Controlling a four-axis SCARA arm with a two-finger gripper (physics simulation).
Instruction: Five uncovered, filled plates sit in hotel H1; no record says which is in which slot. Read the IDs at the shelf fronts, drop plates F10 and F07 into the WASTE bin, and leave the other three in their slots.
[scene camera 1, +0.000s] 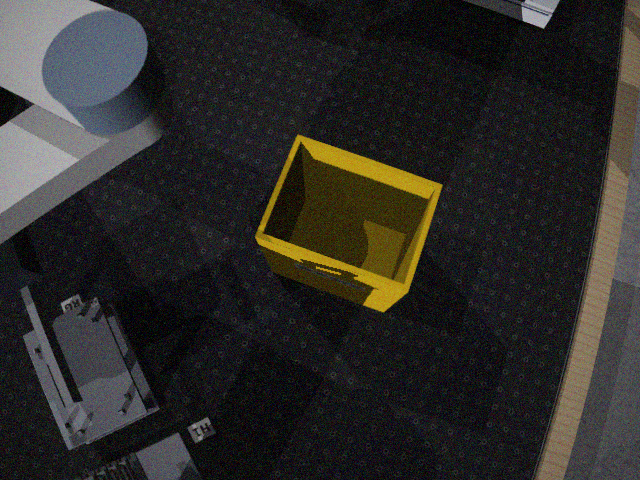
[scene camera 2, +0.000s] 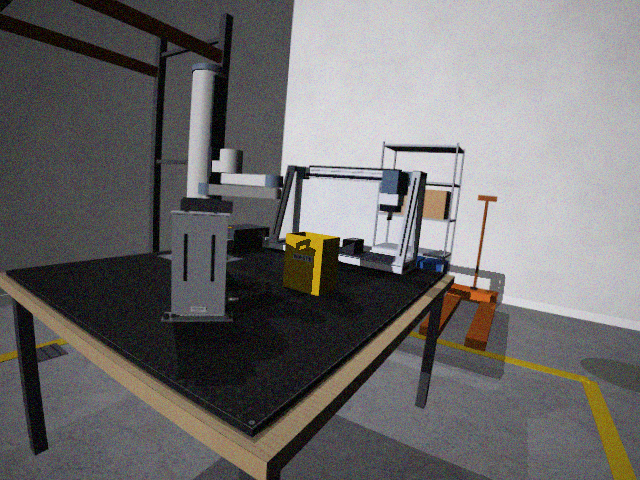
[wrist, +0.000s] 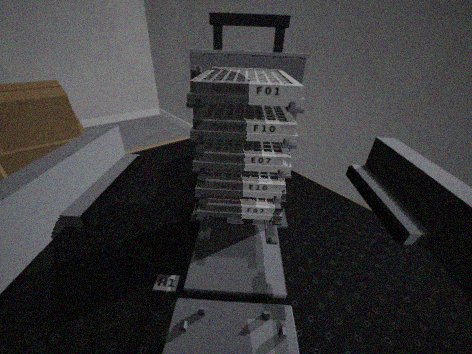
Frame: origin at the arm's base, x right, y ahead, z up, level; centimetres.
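Seen in the pictures: gripper, between the fingertips: (scene camera 1: 19, 432) (wrist: 244, 150).
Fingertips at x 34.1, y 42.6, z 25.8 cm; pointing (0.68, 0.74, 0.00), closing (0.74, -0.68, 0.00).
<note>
A point is followed by its place in that frame.
Hotel H1 (scene camera 2: 199, 302) {x 49.1, y 59.2, z 5.6 cm} is a grey tower, seen from behind in scene camera 2. In the wrist view its front holds five plates, top to bottom: F01 (wrist: 268, 92) {x 39.8, y 46.5, z 27.4 cm}, F10 (wrist: 264, 129) {x 39.8, y 46.5, z 24.6 cm}, E07 (wrist: 260, 160) {x 39.7, y 46.5, z 21.8 cm}, one that seems to read E10 (wrist: 257, 188) {x 39.7, y 46.5, z 18.9 cm} and one that seems to read F07 (wrist: 256, 210) {x 39.8, y 46.4, z 16.3 cm}. The lower labels are dim. My gripper (wrist: 244, 150) {x 34.1, y 42.6, z 25.8 cm} is part-way open and empty; the stack shows beyond and between its fingers, apart from them. The yellow WASTE bin (scene camera 1: 369, 167) {x -2.7, y 65.0, z 20.5 cm} (scene camera 2: 299, 273) {x 8.4, y 63.7, z 7.7 cm} stands upright with its top open; no plate shows inside.
A grey nest with pegs (scene camera 1: 98, 356) {x 27.1, y 39.8, z 7.3 cm} (wrist: 215, 337) {x 32.1, y 42.9, z 7.3 cm} lies before the hotel, beside the H1 tag (scene camera 1: 201, 429) {x 31.7, y 54.7, z 1.3 cm} (wrist: 166, 283) {x 31.8, y 54.6, z 1.3 cm}. The arm's pale links (scene camera 2: 248, 179) {x 6.5, y 34.7, z 39.8 cm} reach out above the table. A gantry machine (scene camera 2: 346, 173) {x -62.3, y 42.6, z 48.4 cm} stands behind the bin. The table has a wooden edge (scene camera 1: 584, 330) (scene camera 2: 356, 351).
</note>
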